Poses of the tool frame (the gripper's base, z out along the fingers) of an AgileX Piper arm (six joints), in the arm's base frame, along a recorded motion.
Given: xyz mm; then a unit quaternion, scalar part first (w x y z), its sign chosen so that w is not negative.
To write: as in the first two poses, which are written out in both.
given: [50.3 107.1 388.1 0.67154 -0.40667 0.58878 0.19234]
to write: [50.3 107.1 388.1 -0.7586 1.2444 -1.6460]
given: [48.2 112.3 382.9 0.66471 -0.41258 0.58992 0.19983]
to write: [48.2 112.3 382.9 -0.7787 1.2505 -1.6868]
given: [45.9 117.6 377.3 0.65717 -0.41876 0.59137 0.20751]
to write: [45.9 117.6 377.3 -0.8039 1.2566 -1.7338]
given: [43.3 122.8 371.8 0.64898 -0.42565 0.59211 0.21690]
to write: [43.3 122.8 371.8 -0.8271 1.2636 -1.7826]
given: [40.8 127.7 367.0 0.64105 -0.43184 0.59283 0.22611]
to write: [40.8 127.7 367.0 -0.8507 1.2708 -1.8304]
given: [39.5 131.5 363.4 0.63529 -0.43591 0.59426 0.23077]
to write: [39.5 131.5 363.4 -0.8765 1.2739 -1.8702]
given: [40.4 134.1 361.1 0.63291 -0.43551 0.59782 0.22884]
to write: [40.4 134.1 361.1 -0.9076 1.2732 -1.8976]
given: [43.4 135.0 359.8 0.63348 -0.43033 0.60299 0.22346]
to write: [43.4 135.0 359.8 -0.9381 1.2740 -1.9108]
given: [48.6 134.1 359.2 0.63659 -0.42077 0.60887 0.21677]
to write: [48.6 134.1 359.2 -0.9626 1.2786 -1.9089]
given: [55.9 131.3 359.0 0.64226 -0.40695 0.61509 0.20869]
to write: [55.9 131.3 359.0 -0.9793 1.2868 -1.8899]
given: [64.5 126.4 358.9 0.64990 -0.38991 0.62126 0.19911]
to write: [64.5 126.4 358.9 -0.9879 1.2971 -1.8557]
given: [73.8 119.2 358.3 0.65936 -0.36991 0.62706 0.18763]
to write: [73.8 119.2 358.3 -0.9864 1.3082 -1.8044]
